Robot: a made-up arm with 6 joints.
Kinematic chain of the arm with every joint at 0, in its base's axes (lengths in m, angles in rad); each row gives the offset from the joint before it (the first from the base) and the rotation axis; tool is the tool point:
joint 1: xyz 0 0 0.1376 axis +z
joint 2: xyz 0 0.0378 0 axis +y
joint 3: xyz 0 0 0.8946 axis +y
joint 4: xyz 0 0 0.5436 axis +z
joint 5: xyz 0 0 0 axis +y
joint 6: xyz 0 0 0.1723 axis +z
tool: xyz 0 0 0
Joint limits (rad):
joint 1: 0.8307..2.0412
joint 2: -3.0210..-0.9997
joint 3: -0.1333..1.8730
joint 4: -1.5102..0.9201
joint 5: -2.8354..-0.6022
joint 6: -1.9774..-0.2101
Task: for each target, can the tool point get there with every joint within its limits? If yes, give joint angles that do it. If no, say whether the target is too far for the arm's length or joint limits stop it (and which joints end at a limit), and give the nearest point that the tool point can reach.
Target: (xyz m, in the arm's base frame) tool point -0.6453 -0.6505 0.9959
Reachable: yes | joints 0.9430 -1.3364 1.4283 -0.8230 -0.9447 -0.7137
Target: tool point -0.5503 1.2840 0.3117
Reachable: no: joint limits stop it (at a limit: joint 1, joint 2, joint 3, joint 4) | nearest point -0.3619 -0.0921 1.0037 | short by 1.552 m
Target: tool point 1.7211 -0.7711 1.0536
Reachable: no: too far | nearest point 0.6577 -1.0843 0.9270 | short by 1.116 m
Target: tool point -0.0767 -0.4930 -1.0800
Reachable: yes | joints 1.6447 -2.7782 0.2392 -0.7676 -2.4632 -0.8629
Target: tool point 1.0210 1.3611 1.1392
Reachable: no: too far | nearest point 0.1808 -0.2299 1.1056 | short by 1.800 m
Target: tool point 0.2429 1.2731 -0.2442
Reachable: no: joint limits stop it (at a limit: joint 1, joint 2, joint 3) | nearest point -0.0619 0.0834 -1.1890 | short by 1.549 m
